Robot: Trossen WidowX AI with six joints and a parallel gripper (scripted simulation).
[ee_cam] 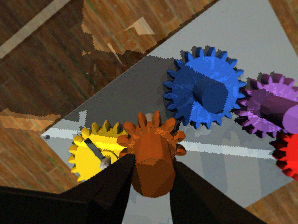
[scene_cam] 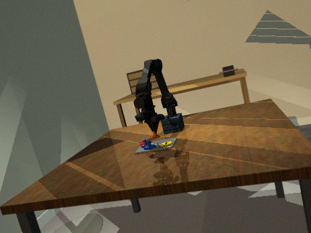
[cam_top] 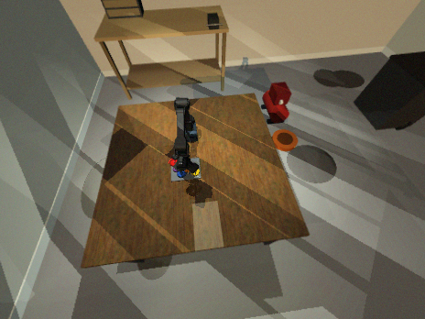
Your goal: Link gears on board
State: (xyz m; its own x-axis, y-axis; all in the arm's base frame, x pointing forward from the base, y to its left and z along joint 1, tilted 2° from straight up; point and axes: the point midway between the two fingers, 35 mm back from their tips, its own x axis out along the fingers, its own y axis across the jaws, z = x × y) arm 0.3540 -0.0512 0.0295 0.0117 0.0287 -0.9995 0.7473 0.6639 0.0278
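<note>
The orange gear is 10 mm below my gripper tip. Also, from my gripper tip: purple gear (80 mm to the right, 60 mm below, 50 mm behind); then yellow gear (70 mm below, 50 mm to the left); then blue gear (60 mm below, 50 mm to the right, 10 mm behind).
</note>
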